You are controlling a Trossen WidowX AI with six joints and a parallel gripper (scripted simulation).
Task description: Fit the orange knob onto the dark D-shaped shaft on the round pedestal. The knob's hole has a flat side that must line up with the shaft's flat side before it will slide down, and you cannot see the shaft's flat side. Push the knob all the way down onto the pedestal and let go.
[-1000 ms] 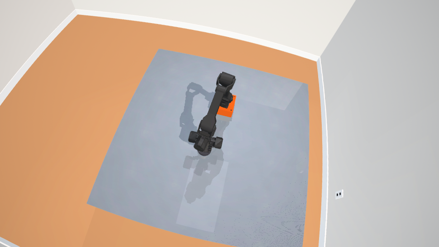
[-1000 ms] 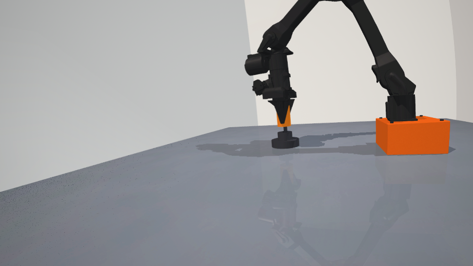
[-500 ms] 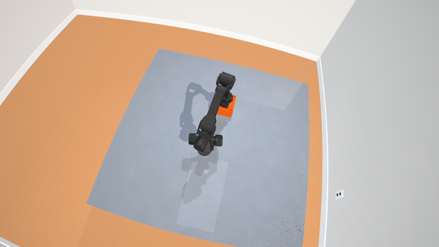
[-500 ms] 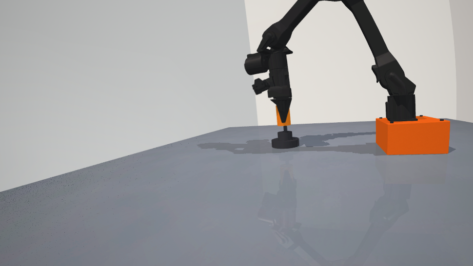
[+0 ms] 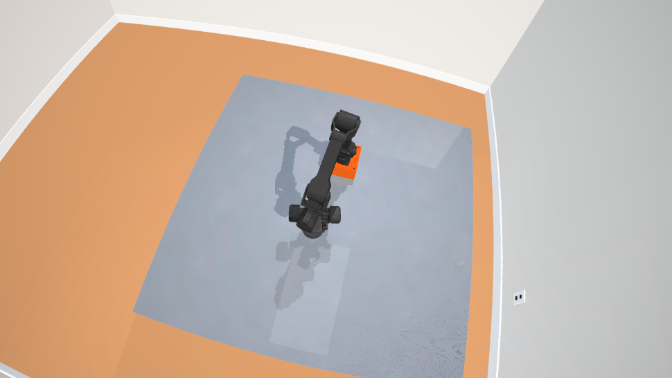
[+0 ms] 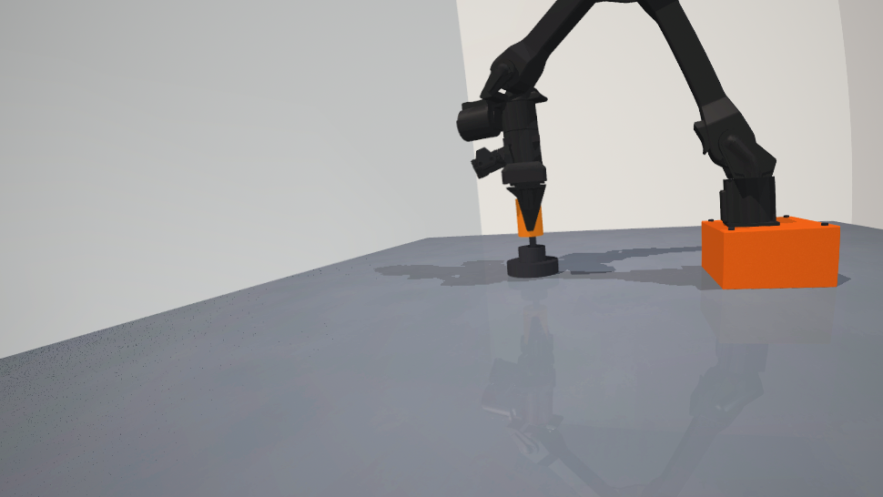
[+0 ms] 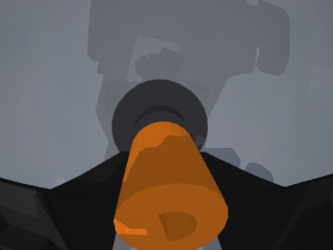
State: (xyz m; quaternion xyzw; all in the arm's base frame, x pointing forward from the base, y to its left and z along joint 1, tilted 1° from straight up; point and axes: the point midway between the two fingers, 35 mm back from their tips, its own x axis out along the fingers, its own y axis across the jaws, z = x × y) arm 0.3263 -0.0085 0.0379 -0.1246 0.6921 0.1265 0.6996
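Now: the orange knob 2 cm above my gripper tip. Round my gripper tip: round dark pedestal (4 cm below).
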